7 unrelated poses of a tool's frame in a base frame.
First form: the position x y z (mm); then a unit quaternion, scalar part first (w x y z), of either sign.
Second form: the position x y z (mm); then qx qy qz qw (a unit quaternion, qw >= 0). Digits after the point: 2 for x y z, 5 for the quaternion.
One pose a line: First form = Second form
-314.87 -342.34 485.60 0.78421 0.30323 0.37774 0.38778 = -314.87 -342.34 485.60 0.30323 0.37774 0.38778 0.78421
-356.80 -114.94 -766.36 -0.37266 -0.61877 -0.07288 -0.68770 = -356.80 -114.94 -766.36 0.61877 0.07288 0.68770 0.37266
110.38 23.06 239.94 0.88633 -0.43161 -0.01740 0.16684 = 110.38 23.06 239.94 -0.43161 -0.01740 0.16684 0.88633
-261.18 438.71 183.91 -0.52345 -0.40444 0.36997 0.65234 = -261.18 438.71 183.91 0.40444 -0.36997 -0.65234 0.52345
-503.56 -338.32 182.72 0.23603 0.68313 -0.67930 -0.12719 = -503.56 -338.32 182.72 0.68313 -0.67930 -0.12719 0.23603
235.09 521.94 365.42 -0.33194 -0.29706 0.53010 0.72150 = 235.09 521.94 365.42 0.29706 -0.53010 -0.72150 0.33194
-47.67 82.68 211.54 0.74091 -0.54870 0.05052 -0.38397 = -47.67 82.68 211.54 -0.54870 0.05052 -0.38397 0.74091
